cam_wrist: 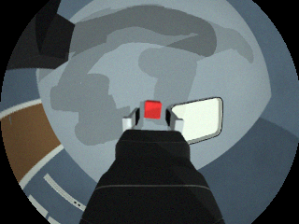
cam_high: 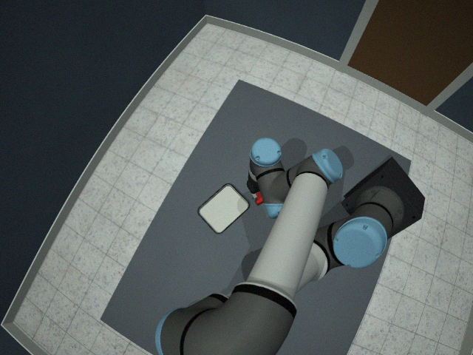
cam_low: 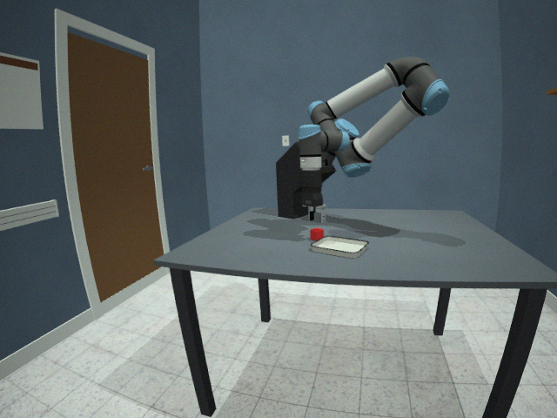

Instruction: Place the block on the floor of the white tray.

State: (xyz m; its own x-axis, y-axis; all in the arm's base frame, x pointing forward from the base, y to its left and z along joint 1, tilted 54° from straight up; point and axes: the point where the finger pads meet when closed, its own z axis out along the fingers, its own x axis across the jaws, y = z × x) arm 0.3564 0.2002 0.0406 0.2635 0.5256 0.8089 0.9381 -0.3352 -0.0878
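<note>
Now: hand 70 mm above the red block. The rest, counted from my hand: white tray 70 mm ahead, 120 mm to the left, 70 mm below.
</note>
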